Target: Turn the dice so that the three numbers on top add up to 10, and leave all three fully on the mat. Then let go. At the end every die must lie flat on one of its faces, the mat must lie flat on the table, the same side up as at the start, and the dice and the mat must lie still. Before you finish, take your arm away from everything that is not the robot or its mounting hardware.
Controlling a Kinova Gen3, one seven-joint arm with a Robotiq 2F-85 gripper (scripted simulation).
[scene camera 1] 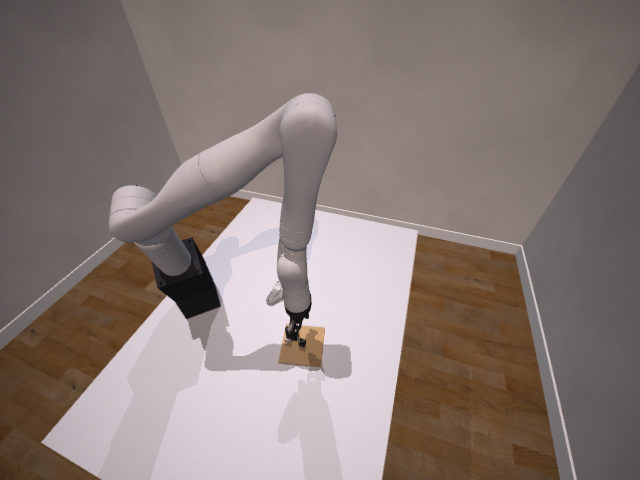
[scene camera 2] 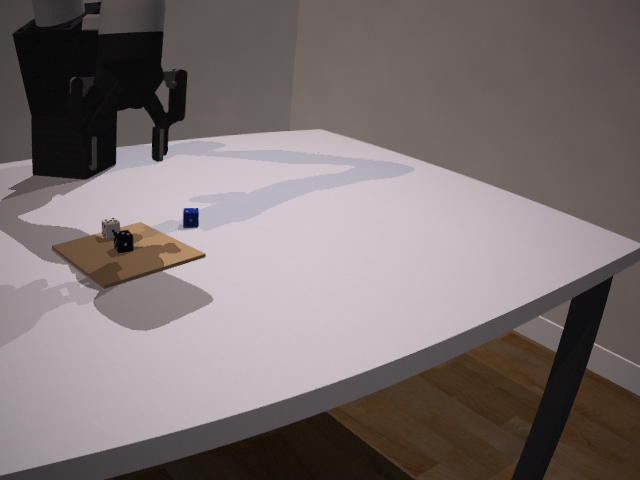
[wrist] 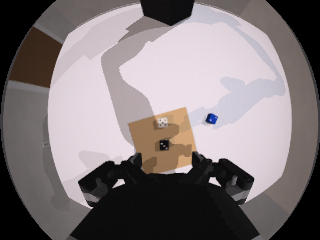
I see my gripper (scene camera 2: 125, 164) and a mat (scene camera 2: 94, 255).
The mat also shows in scene camera 1 (scene camera 1: 291, 353) and in the wrist view (wrist: 146, 134). My gripper shows as well in the wrist view (wrist: 166, 158).
